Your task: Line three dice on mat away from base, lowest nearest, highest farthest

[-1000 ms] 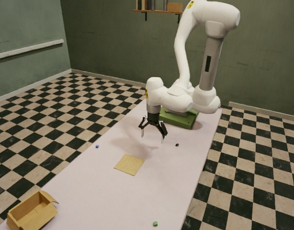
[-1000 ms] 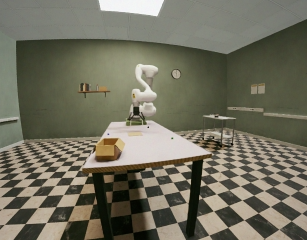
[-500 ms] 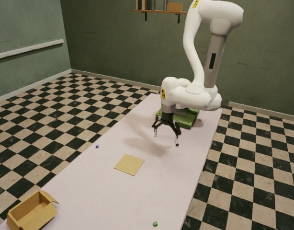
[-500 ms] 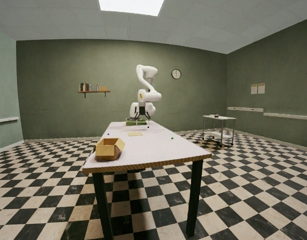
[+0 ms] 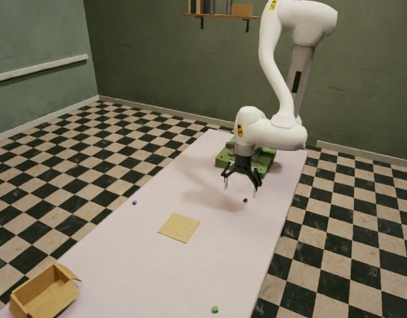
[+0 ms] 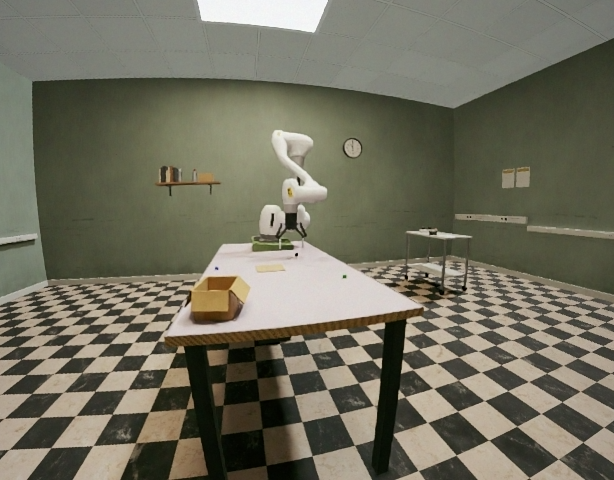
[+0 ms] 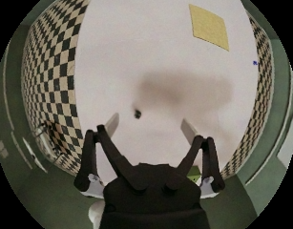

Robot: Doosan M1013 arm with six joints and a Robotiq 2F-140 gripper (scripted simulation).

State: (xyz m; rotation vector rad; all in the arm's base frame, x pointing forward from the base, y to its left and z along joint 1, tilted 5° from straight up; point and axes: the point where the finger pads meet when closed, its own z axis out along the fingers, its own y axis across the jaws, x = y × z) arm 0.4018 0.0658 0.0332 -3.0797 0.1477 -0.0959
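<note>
Right now the black die is 50 mm below my hand and 30 mm to the left of it. Round my hand: green die (580 mm ahead, 80 mm to the left, 50 mm below); blue die (460 mm to the right, 220 mm ahead, 50 mm below); yellow mat (280 mm ahead, 200 mm to the right, 60 mm below).
</note>
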